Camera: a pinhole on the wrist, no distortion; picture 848 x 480 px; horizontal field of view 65.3 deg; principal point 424.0 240.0 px. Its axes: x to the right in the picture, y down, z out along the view. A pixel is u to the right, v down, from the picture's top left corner.
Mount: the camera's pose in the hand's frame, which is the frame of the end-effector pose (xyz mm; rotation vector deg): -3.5 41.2 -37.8 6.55 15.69 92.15
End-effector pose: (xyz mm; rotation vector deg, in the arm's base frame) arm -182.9 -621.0 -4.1 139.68 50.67 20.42
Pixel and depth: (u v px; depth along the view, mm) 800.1 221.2 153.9
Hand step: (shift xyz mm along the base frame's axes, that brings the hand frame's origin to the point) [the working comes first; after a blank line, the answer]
In the camera's frame: 87.5 -4.4 153.9

140.6 -111.6 -2.4
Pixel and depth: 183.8 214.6 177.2
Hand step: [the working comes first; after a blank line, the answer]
In the camera's frame: -64.3 -6.8 177.2

91.1 -17.4 -113.1
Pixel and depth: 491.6 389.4 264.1
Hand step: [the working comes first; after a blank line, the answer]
In the camera's frame: 27.0 59.6 264.1

142.1 -148.0 -138.7
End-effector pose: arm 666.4 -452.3 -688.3 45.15 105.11 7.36
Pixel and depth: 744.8 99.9 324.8
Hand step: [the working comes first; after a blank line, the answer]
In the camera's frame: 157.5 -68.8 324.8

292.4 189.6 -102.0
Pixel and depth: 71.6 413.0 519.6
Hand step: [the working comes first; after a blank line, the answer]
In the camera's frame: -276.7 135.8 519.6

370.0 -282.3 -300.9
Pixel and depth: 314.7 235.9 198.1
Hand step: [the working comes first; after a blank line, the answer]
In the camera's frame: -32.7 -1.2 198.1

139.9 7.0 -88.8
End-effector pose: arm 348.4 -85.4 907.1 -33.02 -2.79 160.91
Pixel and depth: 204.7 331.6 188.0
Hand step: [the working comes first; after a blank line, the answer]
In the camera's frame: -62.3 26.0 188.0

-78.3 10.6 135.9
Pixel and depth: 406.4 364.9 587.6
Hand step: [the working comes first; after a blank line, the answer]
In the camera's frame: -15.6 110.9 587.6

-267.3 -60.0 494.1
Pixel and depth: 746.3 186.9 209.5
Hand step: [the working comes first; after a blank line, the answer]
In the camera's frame: 102.0 -16.8 209.5

-152.0 -140.2 102.4
